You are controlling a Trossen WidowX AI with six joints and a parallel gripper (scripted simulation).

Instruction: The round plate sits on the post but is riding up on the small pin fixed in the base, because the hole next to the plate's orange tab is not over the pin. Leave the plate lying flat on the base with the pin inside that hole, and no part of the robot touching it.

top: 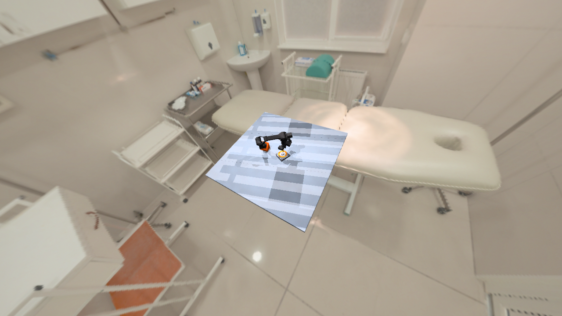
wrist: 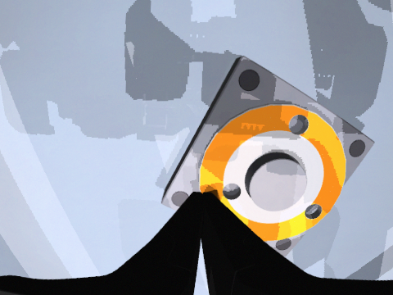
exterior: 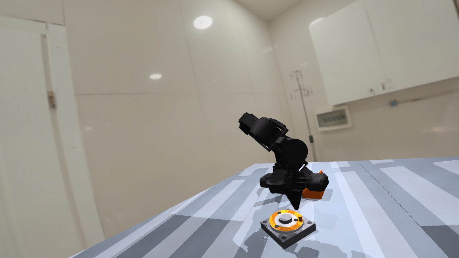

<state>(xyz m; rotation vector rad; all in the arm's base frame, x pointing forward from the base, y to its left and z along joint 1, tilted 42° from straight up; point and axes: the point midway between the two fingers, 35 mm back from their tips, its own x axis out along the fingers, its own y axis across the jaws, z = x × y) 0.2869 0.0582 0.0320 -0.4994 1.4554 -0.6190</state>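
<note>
My gripper tip is 5 cm above the round plate, 3 cm to the left of it and 2 cm past it. Also, from my gripper tip: square grey base: 6 cm below, 5 cm to the right, 2 cm behind.
</note>
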